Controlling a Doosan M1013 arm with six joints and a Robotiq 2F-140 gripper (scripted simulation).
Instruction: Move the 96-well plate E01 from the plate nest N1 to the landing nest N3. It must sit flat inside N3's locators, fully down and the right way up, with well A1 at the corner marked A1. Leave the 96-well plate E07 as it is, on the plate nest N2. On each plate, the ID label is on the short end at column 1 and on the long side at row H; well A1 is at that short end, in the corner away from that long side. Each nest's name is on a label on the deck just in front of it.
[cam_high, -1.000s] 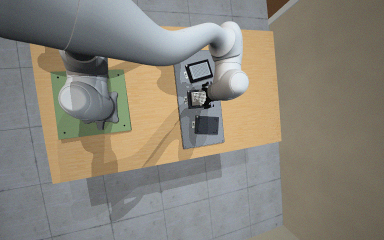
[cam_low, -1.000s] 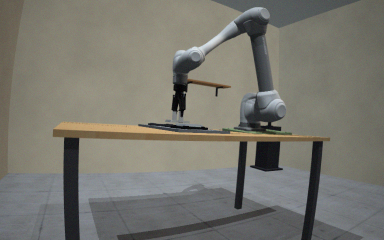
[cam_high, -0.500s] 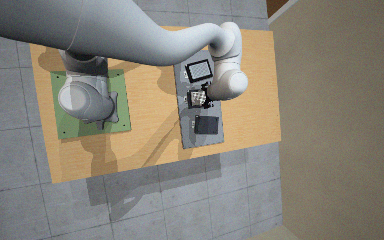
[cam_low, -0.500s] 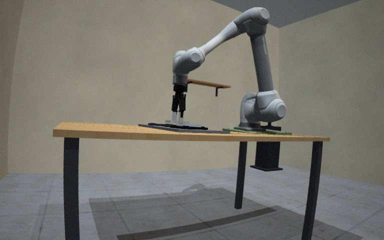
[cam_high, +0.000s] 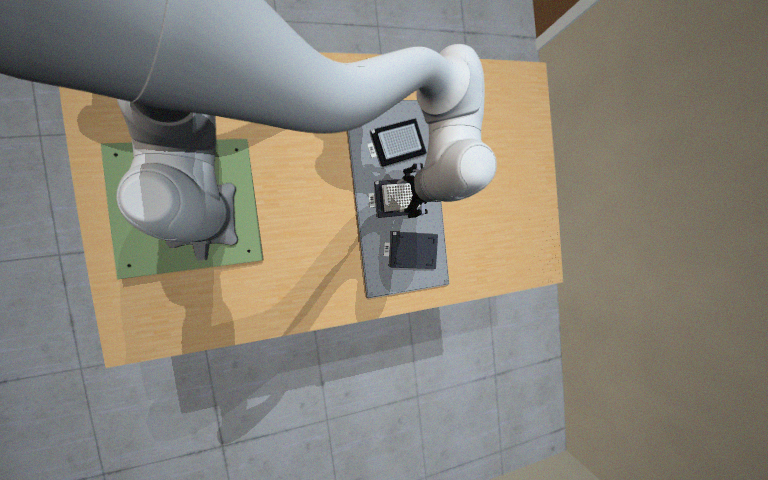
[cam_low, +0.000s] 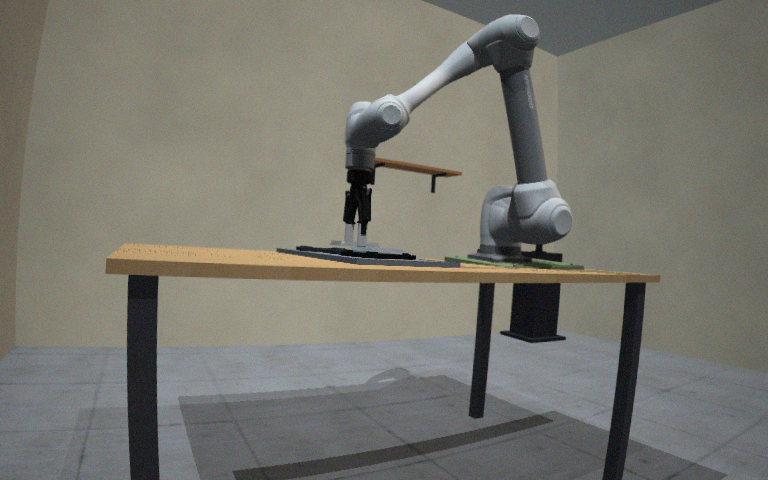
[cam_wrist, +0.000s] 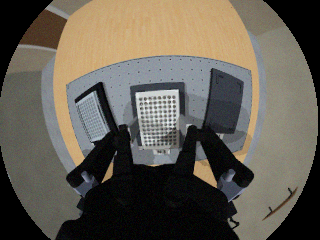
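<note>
The 96-well plate is 2 cm below my hand. The rest, counted from my hand: label: 17 cm to the right, 5 cm below, 5 cm behind; nest: 5 cm below.
</note>
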